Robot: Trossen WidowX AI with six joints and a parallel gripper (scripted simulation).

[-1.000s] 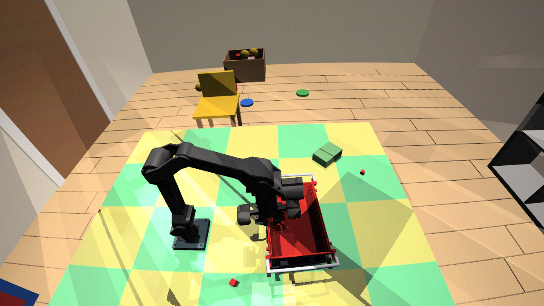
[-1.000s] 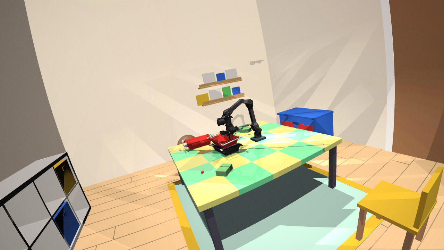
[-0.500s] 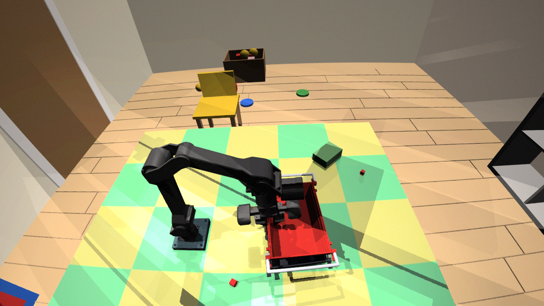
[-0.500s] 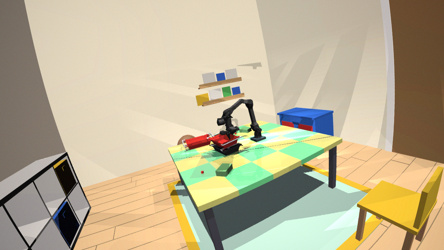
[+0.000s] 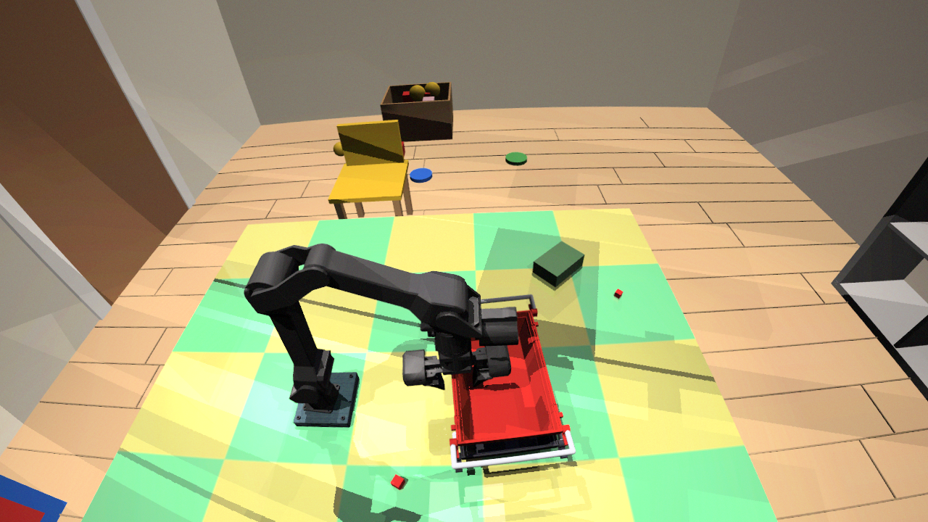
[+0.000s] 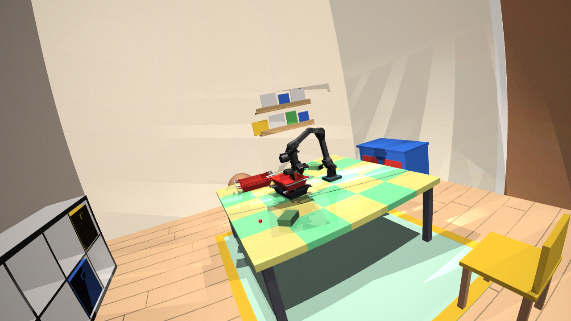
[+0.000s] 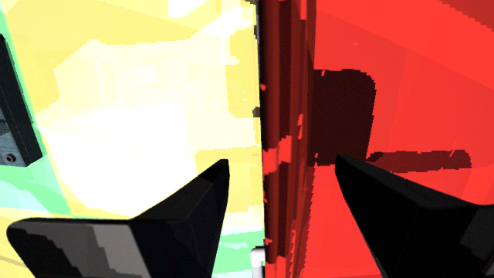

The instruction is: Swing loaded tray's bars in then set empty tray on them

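Now: the red tray 7 cm ahead of my gripper tip, 3 cm above it and 2 cm to the left of it.
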